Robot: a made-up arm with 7 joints. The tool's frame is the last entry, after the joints.
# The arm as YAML. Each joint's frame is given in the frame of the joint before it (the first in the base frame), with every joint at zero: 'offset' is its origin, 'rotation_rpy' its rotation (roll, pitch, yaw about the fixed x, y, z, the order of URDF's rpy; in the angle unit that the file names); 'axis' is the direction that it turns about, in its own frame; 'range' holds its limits. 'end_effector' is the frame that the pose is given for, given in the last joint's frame.
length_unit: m
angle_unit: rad
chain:
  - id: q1
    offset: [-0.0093, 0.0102, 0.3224]
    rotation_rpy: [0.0, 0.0, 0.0]
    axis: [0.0, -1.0, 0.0]
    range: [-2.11, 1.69]
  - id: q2
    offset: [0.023, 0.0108, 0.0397]
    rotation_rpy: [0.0, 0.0, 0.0]
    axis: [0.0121, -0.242, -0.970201]
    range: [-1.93, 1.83]
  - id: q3
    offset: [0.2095, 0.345, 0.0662]
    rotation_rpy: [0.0, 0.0, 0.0]
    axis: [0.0, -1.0, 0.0]
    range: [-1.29, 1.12]
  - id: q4
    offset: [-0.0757, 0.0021, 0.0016]
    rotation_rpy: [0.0, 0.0, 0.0]
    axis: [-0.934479, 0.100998, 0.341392]
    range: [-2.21, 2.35]
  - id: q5
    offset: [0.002, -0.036, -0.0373]
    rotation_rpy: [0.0, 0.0, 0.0]
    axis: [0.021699, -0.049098, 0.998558]
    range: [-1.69, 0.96]
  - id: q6
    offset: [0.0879, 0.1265, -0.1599]
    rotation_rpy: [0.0, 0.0, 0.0]
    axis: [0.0, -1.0, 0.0]
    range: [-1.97, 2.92]
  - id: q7
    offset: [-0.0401, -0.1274, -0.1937]
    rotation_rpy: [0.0, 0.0, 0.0]
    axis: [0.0, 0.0, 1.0]
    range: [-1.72, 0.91]
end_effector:
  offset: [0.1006, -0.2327, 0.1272]
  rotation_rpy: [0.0, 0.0, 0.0]
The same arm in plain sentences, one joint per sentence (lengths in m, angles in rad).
The arm has seven revolute joints in a row. What follows holds with every joint at zero, and every direction is one of the base frame's. Joint 1 is mounted 0.0093 m along -x and 0.0102 m along +y and 0.3224 m along +z from the base frame's origin and turns about -y, from -2.11 to 1.69 rad. Joint 2 is mounted 0.023 m along +x and 0.0108 m along +y and 0.0397 m along +z from joint 1 and turns about the direction (0.0121, -0.242, -0.970201), from -1.93 to 1.83 rad. Joint 3 is mounted 0.2095 m along +x and 0.345 m along +y and 0.0662 m along +z from joint 2 and turns about -y, from -1.29 to 1.12 rad. Joint 4 is mounted 0.0757 m along -x and 0.0021 m along +y and 0.0016 m along +z from joint 3 and turns about the direction (-0.934479, 0.100998, 0.341392), from -2.21 to 2.35 rad. Joint 5 is mounted 0.002 m along +x and 0.036 m along -y and 0.0373 m along -z from joint 4 and turns about the direction (0.021699, -0.049098, 0.998558), from -1.69 to 0.96 rad. Joint 6 is mounted 0.0879 m along +x and 0.1265 m along +y and 0.1599 m along -z from joint 5 and turns about -y, from -1.97 to 2.92 rad. Joint 7 is mounted 0.0401 m along -x and 0.1274 m along -y and 0.1937 m along -z from joint 6 and turns about +z, from -1.72 to 0.91 rad. The tool frame, which is the frame that the pose is given for, is mounted 0.1006 m along +x and 0.2327 m along -y and 0.1272 m along +z from joint 7; its axes are parallel to the base frame's.
